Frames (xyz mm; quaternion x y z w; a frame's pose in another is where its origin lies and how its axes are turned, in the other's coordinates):
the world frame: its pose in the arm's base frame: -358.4 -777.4 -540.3 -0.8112 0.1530 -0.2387 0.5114
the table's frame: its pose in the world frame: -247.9 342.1 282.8 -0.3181 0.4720 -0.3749 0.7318
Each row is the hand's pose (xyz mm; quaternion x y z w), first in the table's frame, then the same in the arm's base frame.
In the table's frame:
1: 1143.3 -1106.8 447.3 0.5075 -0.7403 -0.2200 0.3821
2: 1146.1 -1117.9 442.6 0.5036 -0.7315 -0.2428 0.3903
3: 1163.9 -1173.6 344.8 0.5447 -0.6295 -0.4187 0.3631
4: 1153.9 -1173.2 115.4 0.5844 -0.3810 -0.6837 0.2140
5: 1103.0 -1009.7 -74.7 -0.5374 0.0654 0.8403 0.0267
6: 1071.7 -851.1 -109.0 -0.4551 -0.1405 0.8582 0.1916
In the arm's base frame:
1: 270.1 244.4 244.2 -0.8371 -0.4283 0.1977 0.2769
2: 268.1 255.9 248.3 -0.8394 -0.4409 0.1874 0.2567
3: 186.3 331.0 273.6 -0.7727 -0.6010 0.1378 0.1507
4: -36.4 386.6 266.9 0.5291 0.8446 -0.0751 0.0314
5: -259.4 280.1 200.7 0.1567 0.9660 -0.0355 0.2026
6: -330.3 138.8 152.4 -0.1046 0.9508 -0.0178 0.2911

